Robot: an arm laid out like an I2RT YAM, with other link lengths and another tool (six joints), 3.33 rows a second.
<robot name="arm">
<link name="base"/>
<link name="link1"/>
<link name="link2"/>
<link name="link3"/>
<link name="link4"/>
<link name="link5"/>
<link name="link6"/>
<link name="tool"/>
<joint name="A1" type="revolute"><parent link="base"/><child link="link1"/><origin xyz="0.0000 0.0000 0.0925" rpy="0.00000 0.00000 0.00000"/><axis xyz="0 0 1"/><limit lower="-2.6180" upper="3.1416"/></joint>
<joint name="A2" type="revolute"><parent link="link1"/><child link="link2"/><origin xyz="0.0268 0.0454 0.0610" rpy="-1.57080 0.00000 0.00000"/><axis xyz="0 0 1"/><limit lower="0.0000" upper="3.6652"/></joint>
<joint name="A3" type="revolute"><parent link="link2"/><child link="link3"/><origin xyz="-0.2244 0.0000 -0.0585" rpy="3.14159 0.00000 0.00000"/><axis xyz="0 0 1"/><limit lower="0.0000" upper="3.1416"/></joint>
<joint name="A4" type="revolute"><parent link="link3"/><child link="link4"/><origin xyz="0.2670 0.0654 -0.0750" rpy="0.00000 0.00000 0.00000"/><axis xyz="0 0 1"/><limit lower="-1.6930" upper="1.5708"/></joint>
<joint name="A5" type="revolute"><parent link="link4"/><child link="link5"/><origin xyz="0.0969 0.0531 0.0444" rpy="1.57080 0.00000 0.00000"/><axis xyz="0 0 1"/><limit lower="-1.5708" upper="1.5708"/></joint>
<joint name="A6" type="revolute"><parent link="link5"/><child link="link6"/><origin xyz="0.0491 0.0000 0.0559" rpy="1.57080 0.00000 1.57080"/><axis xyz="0 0 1"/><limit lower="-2.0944" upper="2.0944"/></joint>
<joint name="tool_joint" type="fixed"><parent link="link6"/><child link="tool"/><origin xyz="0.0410 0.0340 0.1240" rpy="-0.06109 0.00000 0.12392"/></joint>
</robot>
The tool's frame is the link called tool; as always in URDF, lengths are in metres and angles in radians.
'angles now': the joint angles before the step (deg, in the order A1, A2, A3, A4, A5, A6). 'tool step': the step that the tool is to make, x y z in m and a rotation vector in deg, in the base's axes. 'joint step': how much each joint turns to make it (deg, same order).
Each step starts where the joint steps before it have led.
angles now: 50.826, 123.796, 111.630, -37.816, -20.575, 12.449
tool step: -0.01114, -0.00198, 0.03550, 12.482, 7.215, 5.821
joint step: -4.467, -7.069, -8.021, 6.573, -17.008, 2.019
